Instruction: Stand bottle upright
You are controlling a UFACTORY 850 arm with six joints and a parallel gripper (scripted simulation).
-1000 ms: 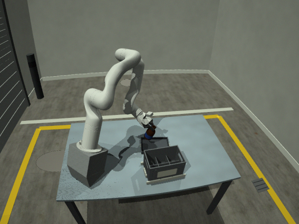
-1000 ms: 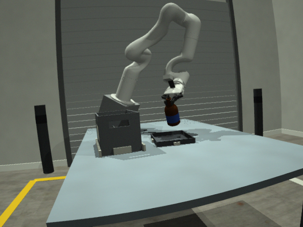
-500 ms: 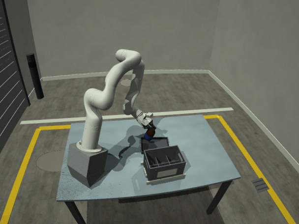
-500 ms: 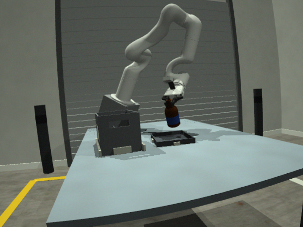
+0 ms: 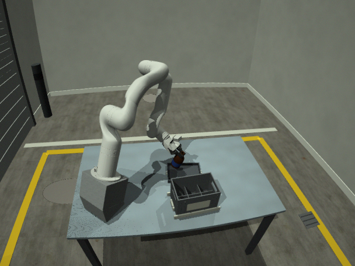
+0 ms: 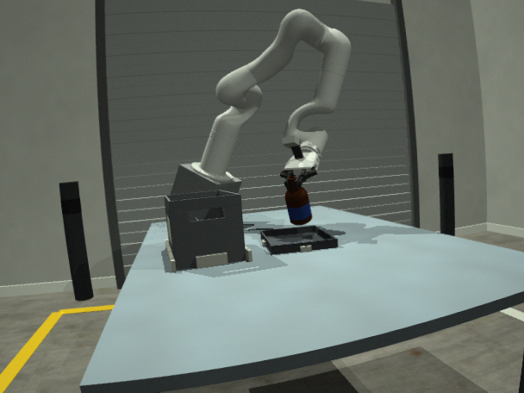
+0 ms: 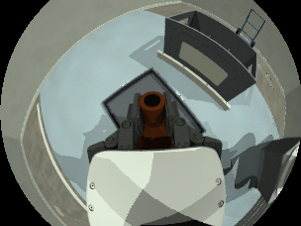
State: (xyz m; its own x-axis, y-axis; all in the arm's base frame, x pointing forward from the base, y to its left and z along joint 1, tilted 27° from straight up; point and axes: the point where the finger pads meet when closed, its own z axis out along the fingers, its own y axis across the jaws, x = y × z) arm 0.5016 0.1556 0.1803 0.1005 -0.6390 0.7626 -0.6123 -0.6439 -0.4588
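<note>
The bottle lies 50 mm below my hand, 10 mm to the left of it and 10 mm behind it. From my hand the other things lie so: crate 300 mm to the right, 100 mm below, 40 mm ahead; then tray 170 mm below, 30 mm ahead, 10 mm to the right.
</note>
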